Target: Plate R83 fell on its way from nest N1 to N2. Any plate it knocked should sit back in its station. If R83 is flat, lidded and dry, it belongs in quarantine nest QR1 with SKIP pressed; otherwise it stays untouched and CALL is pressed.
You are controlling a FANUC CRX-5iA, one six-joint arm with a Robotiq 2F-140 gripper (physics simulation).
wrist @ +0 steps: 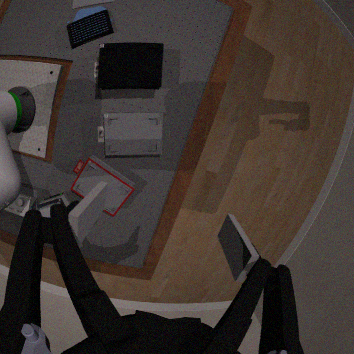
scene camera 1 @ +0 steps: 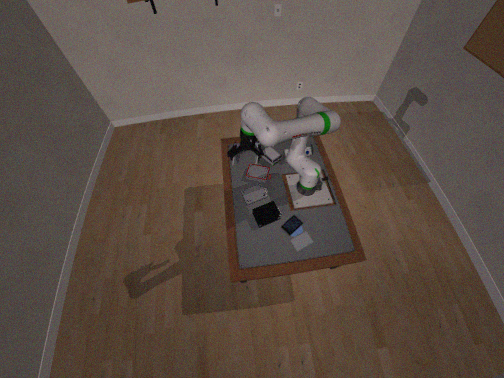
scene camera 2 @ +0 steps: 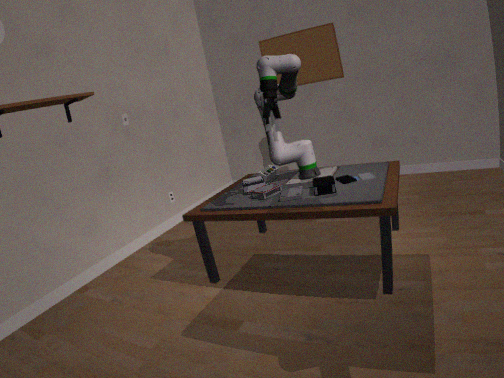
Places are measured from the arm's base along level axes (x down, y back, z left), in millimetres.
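Pixels of known places: gripper, fingertip midpoint: [wrist: 165, 211] [scene camera 1: 244, 162] [scene camera 2: 273, 131]; arm's base at its link origin: [wrist: 17, 109] [scene camera 1: 306, 187] [scene camera 2: 309, 176].
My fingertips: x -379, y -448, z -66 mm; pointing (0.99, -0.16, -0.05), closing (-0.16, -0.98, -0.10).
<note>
For each thing: its top centre in the pictures, then the offset to it from my fingertips. "*": a spot on its surface instead.
- grey nest with corner brackets, top centre: [wrist: 132, 134] [scene camera 2: 290, 190] [scene camera 1: 254, 193] dx +350, dy +49, dz +19 mm
- black block-like unit at its top centre: [wrist: 129, 62] [scene camera 2: 323, 179] [scene camera 1: 266, 212] dx +316, dy +87, dz +205 mm
- dark well plate at its top centre: [wrist: 88, 26] [scene camera 2: 345, 178] [scene camera 1: 292, 224] dx +364, dy +236, dz +321 mm
- blue patch at a spot on its surface: [scene camera 1: 297, 232] * dx +376, dy +253, dz +382 mm
- button box at its top centre: [scene camera 2: 266, 168] dx +295, dy +493, dz -238 mm
- pale flat sheet at its top centre: [scene camera 2: 366, 175] [scene camera 1: 301, 241] dx +371, dy +259, dz +448 mm
- grey-white box at its top centre: [scene camera 2: 252, 179] [scene camera 1: 271, 152] dx +309, dy +276, dz -278 mm
My gripper [scene camera 1: 245, 160] [scene camera 2: 271, 131] [wrist: 165, 211] is open and empty, high over the table end with the red-outlined nest [scene camera 1: 261, 165] [wrist: 112, 174]. One finger covers part of that nest in the wrist view. Beside it are a grey nest with corner brackets [scene camera 1: 255, 195] [wrist: 133, 134] and a black block-like unit [scene camera 1: 266, 214] [scene camera 2: 324, 185] [wrist: 131, 66]. A dark well plate [scene camera 1: 292, 225] [scene camera 2: 346, 179] [wrist: 90, 29] lies askew, a blue patch [scene camera 1: 297, 232] showing at its edge. Labels, lid and wetness cannot be made out. A button box [scene camera 2: 270, 171] [wrist: 20, 202] is partly hidden.
A pale flat sheet [scene camera 1: 302, 241] [scene camera 2: 366, 176] lies near the dark plate. A grey-white box [scene camera 1: 271, 155] [scene camera 2: 252, 181] stands near the button box. The arm's base stands on a wood-edged white board [scene camera 1: 315, 202] [wrist: 37, 75]. The table has a brown wooden rim [scene camera 1: 300, 269] [wrist: 172, 200].
</note>
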